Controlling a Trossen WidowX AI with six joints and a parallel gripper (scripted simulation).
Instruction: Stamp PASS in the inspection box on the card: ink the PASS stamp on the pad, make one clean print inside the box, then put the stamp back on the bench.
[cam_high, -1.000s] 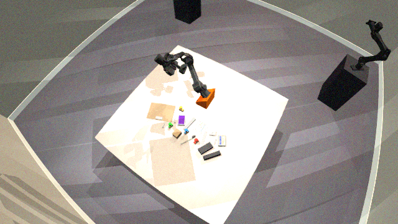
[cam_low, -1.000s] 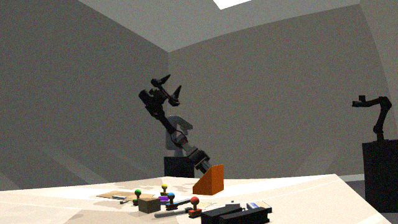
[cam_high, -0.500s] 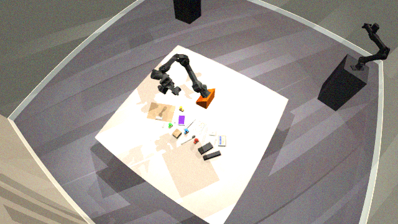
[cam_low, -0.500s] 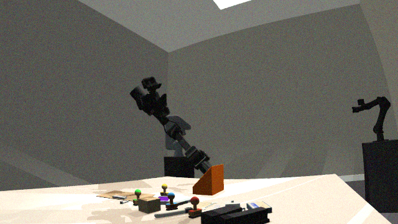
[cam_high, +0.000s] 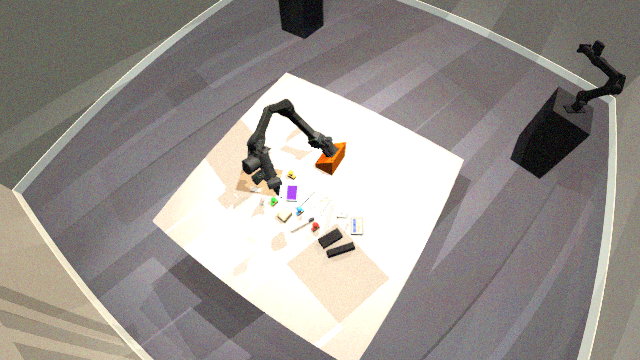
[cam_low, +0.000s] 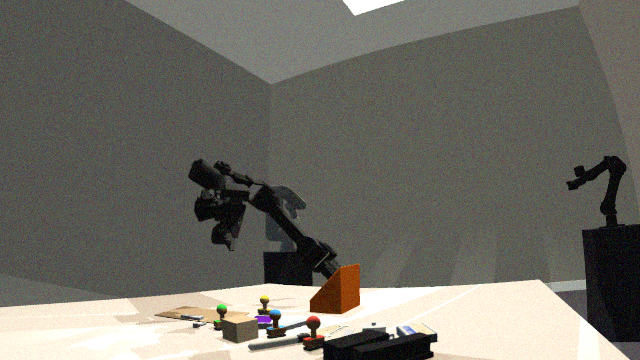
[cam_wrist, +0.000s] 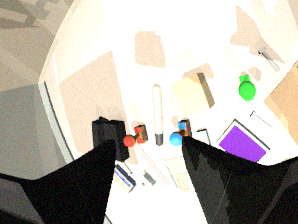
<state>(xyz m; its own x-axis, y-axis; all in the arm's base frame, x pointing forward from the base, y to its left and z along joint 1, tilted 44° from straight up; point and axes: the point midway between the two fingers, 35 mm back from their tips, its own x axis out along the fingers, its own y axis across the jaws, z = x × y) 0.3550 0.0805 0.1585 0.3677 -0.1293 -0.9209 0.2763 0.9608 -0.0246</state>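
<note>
Right now the green-knobbed stamp is 1 cm behind my gripper tip, 6 cm to the right of it and 19 cm below it. From my gripper tip the other things lie so: ink pad (10 cm behind, 2 cm to the right, 20 cm below); blue-knobbed stamp (4 cm behind, 8 cm to the left, 19 cm below); tan block (2 cm ahead, 3 cm to the left, 18 cm below).
</note>
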